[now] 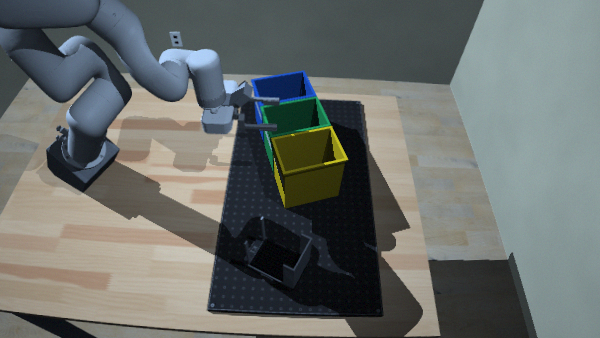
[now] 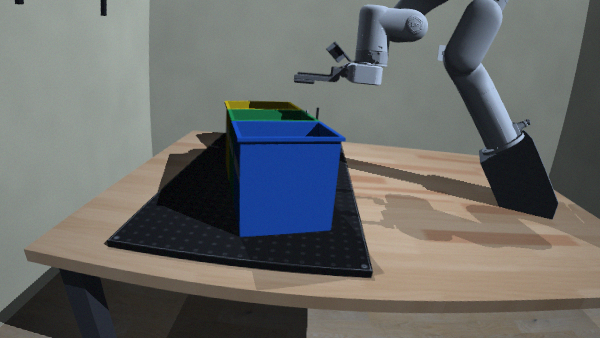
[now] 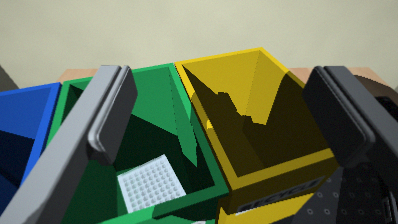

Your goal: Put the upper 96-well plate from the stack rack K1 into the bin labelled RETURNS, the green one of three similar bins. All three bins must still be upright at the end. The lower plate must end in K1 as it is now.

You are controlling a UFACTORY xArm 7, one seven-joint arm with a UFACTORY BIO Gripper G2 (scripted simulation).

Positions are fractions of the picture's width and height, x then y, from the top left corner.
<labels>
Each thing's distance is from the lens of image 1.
yellow bin (image 1: 0.52,0.48): 115 cm
green bin (image 1: 0.49,0.34): 118 cm
blue bin (image 1: 0.49,0.25): 127 cm
</labels>
